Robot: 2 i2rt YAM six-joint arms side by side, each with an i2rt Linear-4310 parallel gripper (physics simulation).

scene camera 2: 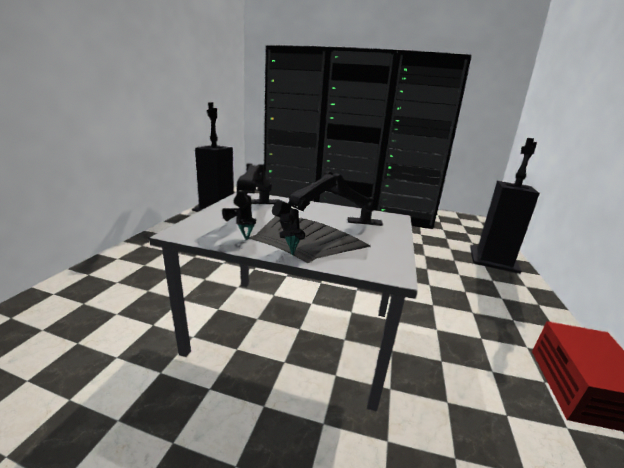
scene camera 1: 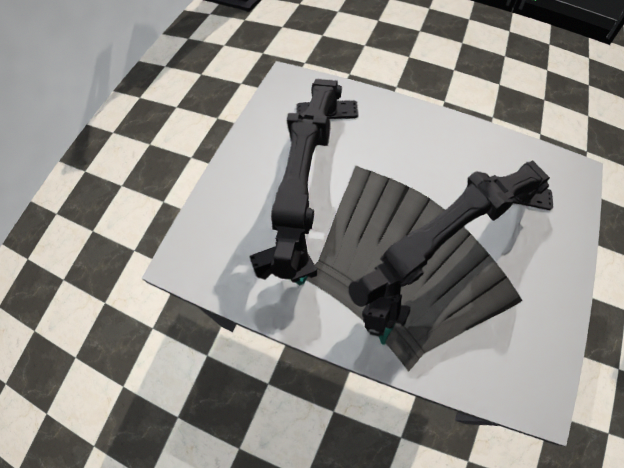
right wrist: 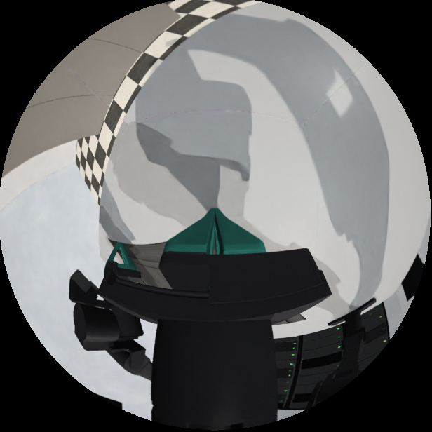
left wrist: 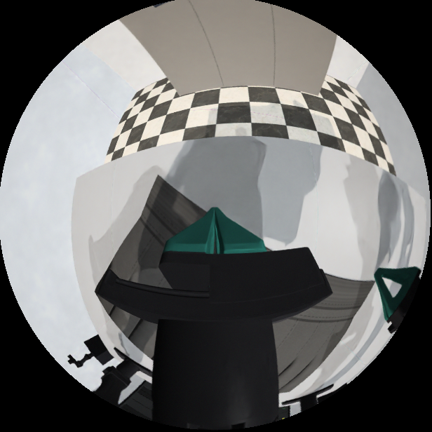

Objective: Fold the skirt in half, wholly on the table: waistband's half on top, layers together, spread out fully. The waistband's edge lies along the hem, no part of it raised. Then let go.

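Observation:
The dark grey pleated skirt lies spread on the table, its wide hem toward the arm bases and its waistband along the near side. My left gripper is shut on the waistband's edge, inward from its right-hand corner in scene camera 1; small creases show beside it. My right gripper is shut at the waistband's left-hand corner in that picture, seemingly on the cloth. The fingers hide the pinched cloth in both wrist views.
The white table carries both arms, and its near edge runs close to the waistband. My left arm passes above the skirt. A server rack, two pedestals and a red box stand off the table.

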